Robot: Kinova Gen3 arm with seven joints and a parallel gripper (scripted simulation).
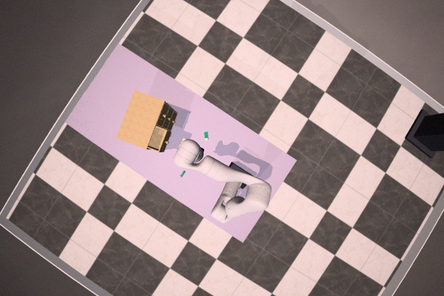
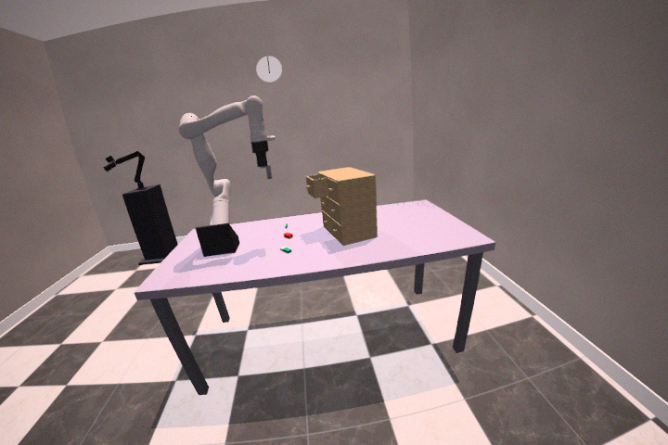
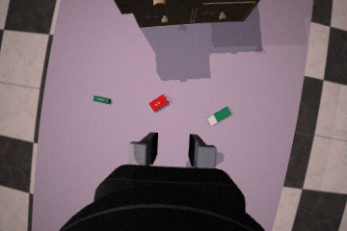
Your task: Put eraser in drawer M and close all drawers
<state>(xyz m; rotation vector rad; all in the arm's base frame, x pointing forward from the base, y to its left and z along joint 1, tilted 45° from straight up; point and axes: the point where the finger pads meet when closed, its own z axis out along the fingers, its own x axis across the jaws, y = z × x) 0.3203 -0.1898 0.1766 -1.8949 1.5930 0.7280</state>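
Now: hand 30 mm short of the eraser, 110 mm to the left of it and 350 mm above it. Round my hand: drawer: 270 mm ahead, 80 mm to the left, 120 mm below; small red block: 50 mm ahead, 50 mm to the left, 350 mm below; green piece: 20 mm ahead, 220 mm to the left, 350 mm below.
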